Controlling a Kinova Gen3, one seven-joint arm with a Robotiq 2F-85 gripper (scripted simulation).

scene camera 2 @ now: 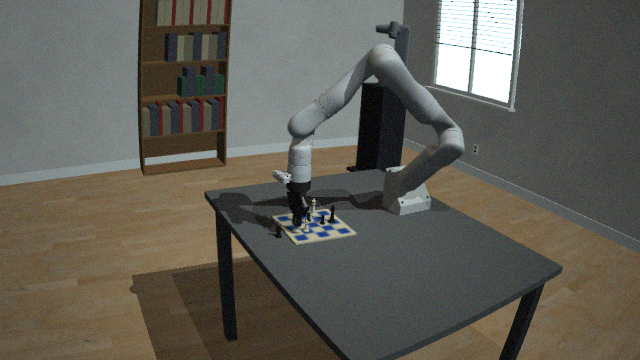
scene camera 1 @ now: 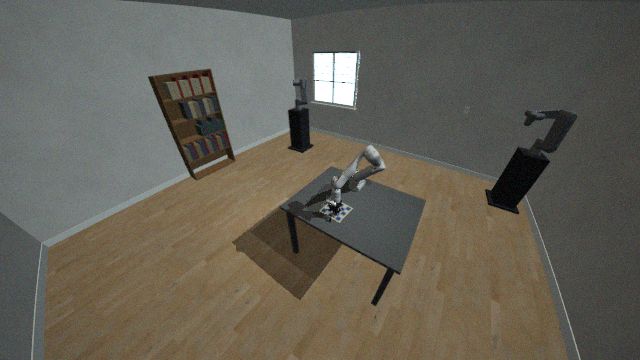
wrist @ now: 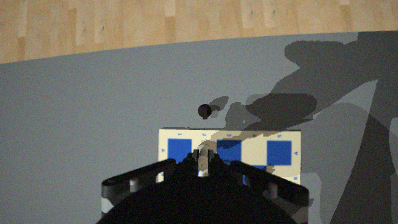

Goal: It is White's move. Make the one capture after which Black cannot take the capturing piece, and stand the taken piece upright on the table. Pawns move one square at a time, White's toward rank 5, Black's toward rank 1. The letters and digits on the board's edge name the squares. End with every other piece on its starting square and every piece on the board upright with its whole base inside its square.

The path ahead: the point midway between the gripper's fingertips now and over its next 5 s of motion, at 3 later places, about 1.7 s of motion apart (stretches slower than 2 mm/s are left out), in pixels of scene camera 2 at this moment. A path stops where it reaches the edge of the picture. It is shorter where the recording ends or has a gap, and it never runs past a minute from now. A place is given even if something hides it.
The gripper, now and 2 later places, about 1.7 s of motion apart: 296, 225; 296, 226; 298, 197
